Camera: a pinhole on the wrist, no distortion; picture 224 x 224 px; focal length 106.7 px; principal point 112.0 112.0 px. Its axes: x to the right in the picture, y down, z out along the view. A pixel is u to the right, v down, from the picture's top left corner.
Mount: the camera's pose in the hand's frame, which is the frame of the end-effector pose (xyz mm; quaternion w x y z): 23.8 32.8 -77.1 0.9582 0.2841 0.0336 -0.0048
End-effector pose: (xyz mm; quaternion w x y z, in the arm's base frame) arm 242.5 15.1 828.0 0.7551 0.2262 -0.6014 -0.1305
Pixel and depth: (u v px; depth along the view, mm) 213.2 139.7 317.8
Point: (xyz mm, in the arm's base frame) 125.3 -245.7 1125.4
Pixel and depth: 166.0 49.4 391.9
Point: 219.9 -438.8 865.6
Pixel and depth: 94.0 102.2 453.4
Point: -20.2 -241.2 731.2
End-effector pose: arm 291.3 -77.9 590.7 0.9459 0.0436 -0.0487 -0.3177
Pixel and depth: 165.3 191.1 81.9
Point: 368.9 -90.9 621.3
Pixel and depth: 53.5 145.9 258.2
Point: 165.3 -59.9 771.0
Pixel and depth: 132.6 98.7 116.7
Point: 306.6 -144.5 600.2
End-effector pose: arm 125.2 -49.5 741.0 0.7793 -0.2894 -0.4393 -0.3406
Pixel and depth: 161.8 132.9 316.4
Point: 28.1 4.1 1018.1
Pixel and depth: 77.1 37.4 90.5
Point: 86.1 -116.3 734.8
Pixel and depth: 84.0 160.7 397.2
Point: -95.6 215.6 862.4
